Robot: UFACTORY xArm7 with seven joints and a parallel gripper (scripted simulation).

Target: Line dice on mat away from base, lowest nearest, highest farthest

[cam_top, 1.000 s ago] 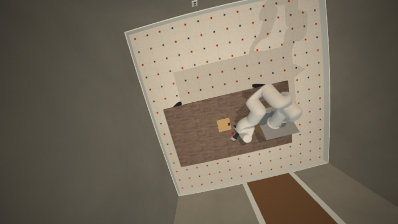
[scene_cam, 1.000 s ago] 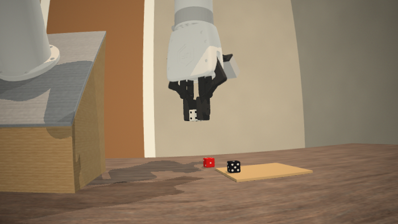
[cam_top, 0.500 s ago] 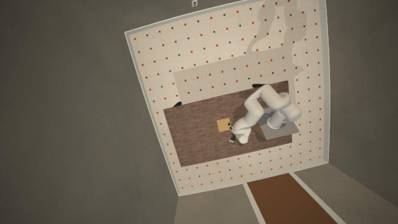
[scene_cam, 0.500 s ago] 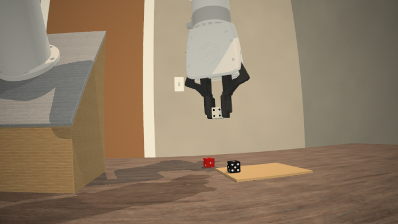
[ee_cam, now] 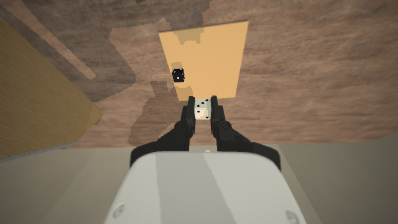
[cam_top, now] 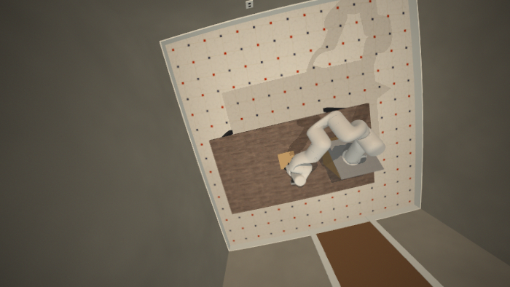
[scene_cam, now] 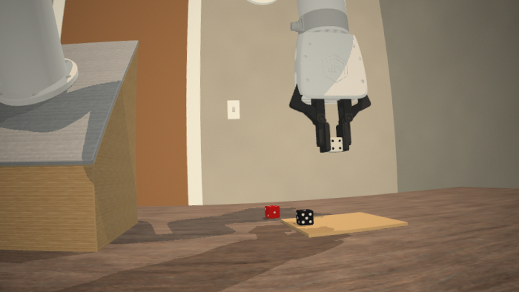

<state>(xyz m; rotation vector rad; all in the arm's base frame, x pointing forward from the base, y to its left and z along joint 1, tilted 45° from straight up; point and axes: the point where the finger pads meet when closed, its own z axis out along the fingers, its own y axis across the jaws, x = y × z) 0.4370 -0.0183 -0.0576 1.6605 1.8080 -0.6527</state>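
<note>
Now: hand 12 cm above the tan mat. Round my hand: red die (11 cm to the left, 11 cm below, 8 cm behind).
</note>
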